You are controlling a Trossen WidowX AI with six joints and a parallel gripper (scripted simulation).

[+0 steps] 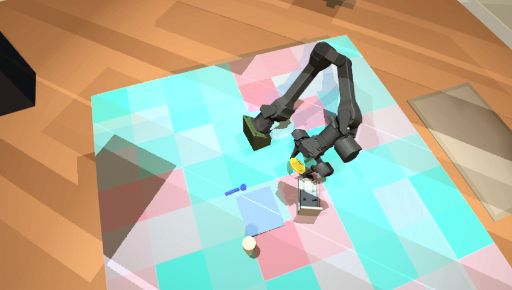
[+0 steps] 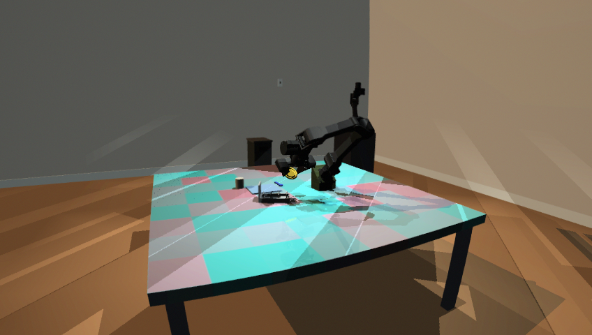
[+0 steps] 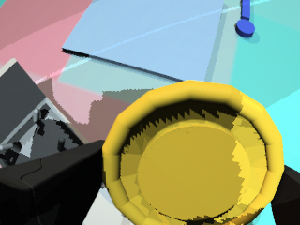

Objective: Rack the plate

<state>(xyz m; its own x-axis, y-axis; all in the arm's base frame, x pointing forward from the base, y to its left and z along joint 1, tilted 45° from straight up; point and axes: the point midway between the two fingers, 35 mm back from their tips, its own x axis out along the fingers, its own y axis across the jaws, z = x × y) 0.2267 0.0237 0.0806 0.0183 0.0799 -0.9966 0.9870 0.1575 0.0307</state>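
The dish rack lies 9 cm ahead of my gripper tip, 8 cm below it and 2 cm to the left of it. The rest, counted from my gripper tip: blue spoon: 21 cm to the right, 10 cm below, 4 cm behind; then yellow plate: 1 cm above; then light blue mat: 16 cm to the right, 10 cm below, 7 cm ahead.
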